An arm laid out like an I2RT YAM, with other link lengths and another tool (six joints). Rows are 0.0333 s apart.
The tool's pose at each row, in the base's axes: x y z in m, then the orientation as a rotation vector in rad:
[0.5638, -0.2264, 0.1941, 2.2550, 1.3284, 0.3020]
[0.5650, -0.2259, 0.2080, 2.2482, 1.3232, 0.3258]
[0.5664, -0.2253, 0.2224, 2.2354, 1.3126, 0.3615]
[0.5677, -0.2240, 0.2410, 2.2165, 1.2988, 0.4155]
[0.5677, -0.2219, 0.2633, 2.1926, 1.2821, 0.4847]
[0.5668, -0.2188, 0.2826, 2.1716, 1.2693, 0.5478]
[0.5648, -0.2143, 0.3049, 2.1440, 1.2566, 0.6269]
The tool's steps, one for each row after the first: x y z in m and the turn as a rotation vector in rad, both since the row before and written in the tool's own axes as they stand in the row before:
[0.0002, 0.0080, -0.0114, -0.0141, 0.0118, 0.0046]
[0.0005, 0.0085, -0.0117, -0.0242, 0.0162, 0.0074]
[0.0012, 0.0108, -0.0152, -0.0347, 0.0261, 0.0103]
[0.0018, 0.0122, -0.0187, -0.0428, 0.0350, 0.0132]
[0.0029, 0.0101, -0.0165, -0.0362, 0.0341, 0.0115]
[0.0045, 0.0113, -0.0193, -0.0433, 0.0451, 0.0126]

